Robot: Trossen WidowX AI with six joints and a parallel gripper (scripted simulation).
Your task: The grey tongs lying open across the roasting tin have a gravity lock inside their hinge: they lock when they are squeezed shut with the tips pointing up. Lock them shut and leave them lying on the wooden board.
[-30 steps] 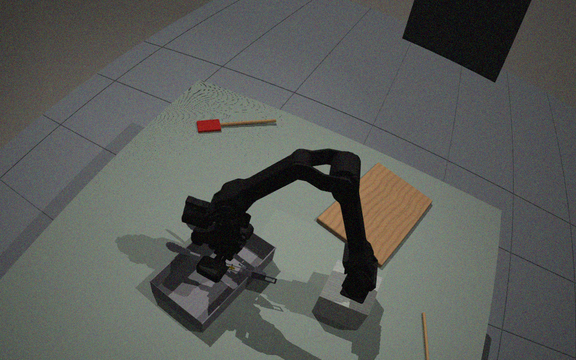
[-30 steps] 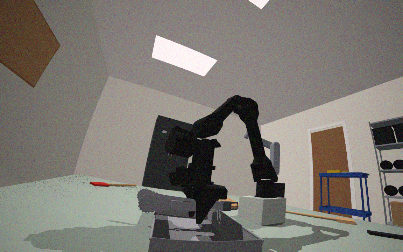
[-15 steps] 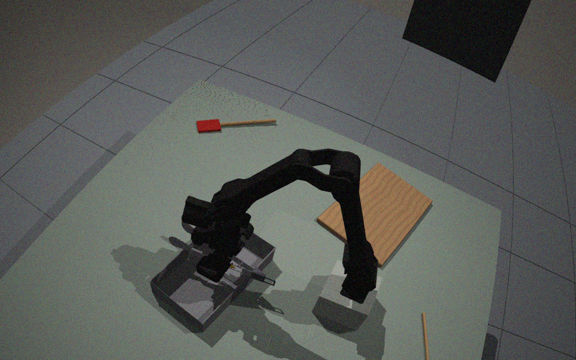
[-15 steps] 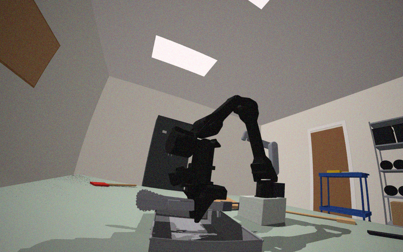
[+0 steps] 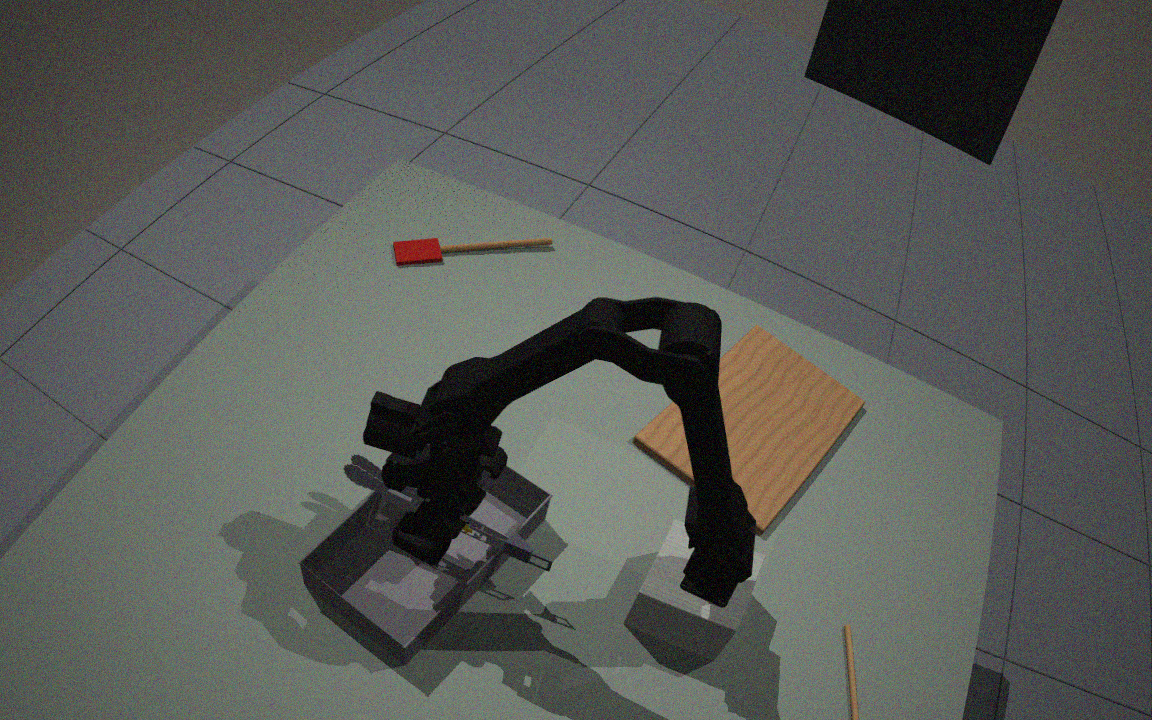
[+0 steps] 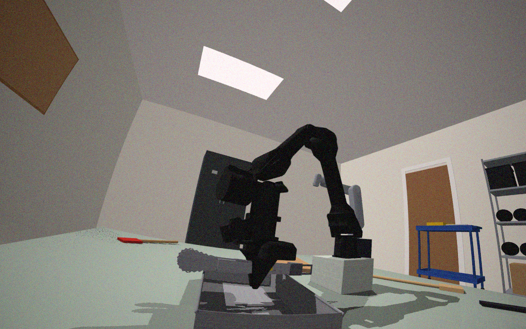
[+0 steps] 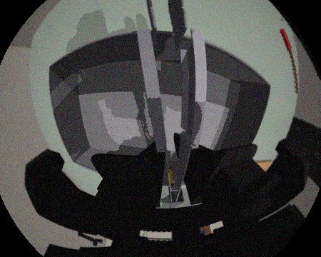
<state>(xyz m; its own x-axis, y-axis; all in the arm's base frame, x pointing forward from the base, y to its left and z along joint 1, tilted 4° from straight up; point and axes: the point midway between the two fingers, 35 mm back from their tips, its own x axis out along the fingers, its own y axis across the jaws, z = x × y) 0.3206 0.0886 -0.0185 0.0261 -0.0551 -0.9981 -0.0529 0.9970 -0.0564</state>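
Right now the grey roasting tin is 3 cm to the left of my gripper tip and 2 cm ahead of it. The rest, counted from my gripper tip: red spatula 51 cm to the right, 31 cm ahead, 2 cm below; then wooden board 46 cm to the right, 28 cm behind, 2 cm below.
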